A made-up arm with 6 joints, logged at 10 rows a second.
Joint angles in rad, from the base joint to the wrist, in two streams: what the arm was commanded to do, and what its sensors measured. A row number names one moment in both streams.
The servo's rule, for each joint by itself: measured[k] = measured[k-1] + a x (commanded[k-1-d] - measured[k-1]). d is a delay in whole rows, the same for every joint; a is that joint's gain. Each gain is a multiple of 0.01, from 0.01 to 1. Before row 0 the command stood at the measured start. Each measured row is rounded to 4 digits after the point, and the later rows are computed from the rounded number. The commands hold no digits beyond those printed.
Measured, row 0:
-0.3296, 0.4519, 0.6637, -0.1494, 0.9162, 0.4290
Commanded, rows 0 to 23:
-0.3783, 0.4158, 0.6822, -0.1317, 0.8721, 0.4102
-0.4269, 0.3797, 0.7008, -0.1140, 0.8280, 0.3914
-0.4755, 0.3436, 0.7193, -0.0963, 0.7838, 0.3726
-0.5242, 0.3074, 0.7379, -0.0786, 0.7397, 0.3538
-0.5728, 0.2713, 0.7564, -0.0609, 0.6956, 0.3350
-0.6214, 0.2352, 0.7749, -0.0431, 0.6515, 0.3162
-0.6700, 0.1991, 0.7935, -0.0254, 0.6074, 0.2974
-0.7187, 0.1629, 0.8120, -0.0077, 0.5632, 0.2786
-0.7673, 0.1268, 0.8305, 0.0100, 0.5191, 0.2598
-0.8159, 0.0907, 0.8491, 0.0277, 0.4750, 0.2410
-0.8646, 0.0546, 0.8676, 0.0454, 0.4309, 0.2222
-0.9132, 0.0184, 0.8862, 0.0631, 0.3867, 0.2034
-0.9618, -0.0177, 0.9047, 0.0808, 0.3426, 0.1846
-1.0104, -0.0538, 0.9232, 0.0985, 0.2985, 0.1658
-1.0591, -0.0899, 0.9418, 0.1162, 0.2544, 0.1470
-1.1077, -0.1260, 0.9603, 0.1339, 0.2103, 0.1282
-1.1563, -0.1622, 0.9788, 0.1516, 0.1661, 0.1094
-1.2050, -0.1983, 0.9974, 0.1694, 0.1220, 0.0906
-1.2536, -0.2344, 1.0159, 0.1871, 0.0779, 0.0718
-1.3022, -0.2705, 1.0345, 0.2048, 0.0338, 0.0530
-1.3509, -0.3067, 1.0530, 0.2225, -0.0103, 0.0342
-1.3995, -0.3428, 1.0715, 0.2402, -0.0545, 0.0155
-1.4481, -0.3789, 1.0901, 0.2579, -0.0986, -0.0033
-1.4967, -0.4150, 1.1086, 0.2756, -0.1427, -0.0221
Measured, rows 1 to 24:
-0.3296, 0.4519, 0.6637, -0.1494, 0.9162, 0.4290
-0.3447, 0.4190, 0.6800, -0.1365, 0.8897, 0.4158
-0.3702, 0.3832, 0.6983, -0.1201, 0.8527, 0.3987
-0.4028, 0.3472, 0.7168, -0.1027, 0.8114, 0.3804
-0.4404, 0.3110, 0.7354, -0.0851, 0.7684, 0.3618
-0.4814, 0.2749, 0.7539, -0.0674, 0.7247, 0.3430
-0.5248, 0.2388, 0.7724, -0.0497, 0.6808, 0.3242
-0.5698, 0.2027, 0.7910, -0.0320, 0.6368, 0.3054
-0.6160, 0.1665, 0.8095, -0.0143, 0.5926, 0.2866
-0.6629, 0.1304, 0.8280, 0.0034, 0.5485, 0.2678
-0.7103, 0.0943, 0.8466, 0.0211, 0.5044, 0.2490
-0.7581, 0.0582, 0.8651, 0.0388, 0.4603, 0.2302
-0.8062, 0.0220, 0.8837, 0.0565, 0.4161, 0.2114
-0.8544, -0.0141, 0.9022, 0.0742, 0.3720, 0.1926
-0.9028, -0.0502, 0.9207, 0.0919, 0.3279, 0.1738
-0.9513, -0.0863, 0.9393, 0.1096, 0.2838, 0.1550
-0.9998, -0.1224, 0.9578, 0.1273, 0.2397, 0.1362
-1.0483, -0.1586, 0.9763, 0.1450, 0.1955, 0.1174
-1.0969, -0.1947, 0.9949, 0.1628, 0.1514, 0.0986
-1.1455, -0.2308, 1.0134, 0.1805, 0.1073, 0.0798
-1.1941, -0.2669, 1.0320, 0.1982, 0.0632, 0.0610
-1.2427, -0.3031, 1.0505, 0.2159, 0.0191, 0.0422
-1.2913, -0.3392, 1.0690, 0.2336, -0.0251, 0.0235
-1.3399, -0.3753, 1.0876, 0.2513, -0.0692, 0.0047
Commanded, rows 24 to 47:
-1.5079, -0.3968, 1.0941, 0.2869, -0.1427, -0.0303
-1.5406, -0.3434, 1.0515, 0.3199, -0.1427, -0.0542
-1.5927, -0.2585, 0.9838, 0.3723, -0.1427, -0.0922
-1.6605, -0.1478, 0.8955, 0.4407, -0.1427, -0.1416
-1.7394, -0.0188, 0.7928, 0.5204, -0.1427, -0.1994
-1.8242, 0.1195, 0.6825, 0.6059, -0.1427, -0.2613
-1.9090, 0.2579, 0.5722, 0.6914, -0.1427, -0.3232
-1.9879, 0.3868, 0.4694, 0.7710, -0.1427, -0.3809
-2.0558, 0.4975, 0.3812, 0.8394, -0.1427, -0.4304
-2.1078, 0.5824, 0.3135, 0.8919, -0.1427, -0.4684
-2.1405, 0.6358, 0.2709, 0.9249, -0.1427, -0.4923
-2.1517, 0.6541, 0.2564, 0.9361, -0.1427, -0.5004
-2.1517, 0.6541, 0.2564, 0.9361, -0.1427, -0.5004
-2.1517, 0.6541, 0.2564, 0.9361, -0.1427, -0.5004
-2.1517, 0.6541, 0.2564, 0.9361, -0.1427, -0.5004
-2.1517, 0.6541, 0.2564, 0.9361, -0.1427, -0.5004
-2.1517, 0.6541, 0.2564, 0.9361, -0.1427, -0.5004
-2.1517, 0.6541, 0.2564, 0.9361, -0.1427, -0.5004
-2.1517, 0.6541, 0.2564, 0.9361, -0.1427, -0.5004
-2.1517, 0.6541, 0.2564, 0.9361, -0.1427, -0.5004
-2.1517, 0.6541, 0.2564, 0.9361, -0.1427, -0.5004
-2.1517, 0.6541, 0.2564, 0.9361, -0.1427, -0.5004
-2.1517, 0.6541, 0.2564, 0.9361, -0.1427, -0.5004
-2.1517, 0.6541, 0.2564, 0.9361, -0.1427, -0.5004
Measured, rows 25 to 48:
-1.3885, -0.4114, 1.1061, 0.2690, -0.1133, -0.0141
-1.4255, -0.3981, 1.0955, 0.2821, -0.1309, -0.0254
-1.4612, -0.3483, 1.0568, 0.3097, -0.1380, -0.0456
-1.5020, -0.2666, 0.9926, 0.3554, -0.1408, -0.0782
-1.5511, -0.1585, 0.9072, 0.4177, -0.1419, -0.1226
-1.6095, -0.0314, 0.8065, 0.4927, -0.1424, -0.1764
-1.6761, 0.1059, 0.6974, 0.5753, -0.1426, -0.2358
-1.7483, 0.2442, 0.5872, 0.6601, -0.1427, -0.2970
-1.8226, 0.3740, 0.4835, 0.7411, -0.1427, -0.3557
-1.8949, 0.4864, 0.3935, 0.8129, -0.1427, -0.4080
-1.9609, 0.5738, 0.3231, 0.8706, -0.1427, -0.4503
-2.0166, 0.6302, 0.2772, 0.9102, -0.1427, -0.4797
-2.0585, 0.6519, 0.2589, 0.9291, -0.1427, -0.4942
-2.0874, 0.6539, 0.2567, 0.9342, -0.1427, -0.4985
-2.1073, 0.6541, 0.2564, 0.9356, -0.1427, -0.4998
-2.1211, 0.6541, 0.2564, 0.9360, -0.1427, -0.5002
-2.1306, 0.6541, 0.2564, 0.9361, -0.1427, -0.5003
-2.1371, 0.6541, 0.2564, 0.9361, -0.1427, -0.5004
-2.1416, 0.6541, 0.2564, 0.9361, -0.1427, -0.5004
-2.1447, 0.6541, 0.2564, 0.9361, -0.1427, -0.5004
-2.1469, 0.6541, 0.2564, 0.9361, -0.1427, -0.5004
-2.1484, 0.6541, 0.2564, 0.9361, -0.1427, -0.5004
-2.1494, 0.6541, 0.2564, 0.9361, -0.1427, -0.5004
-2.1501, 0.6541, 0.2564, 0.9361, -0.1427, -0.5004

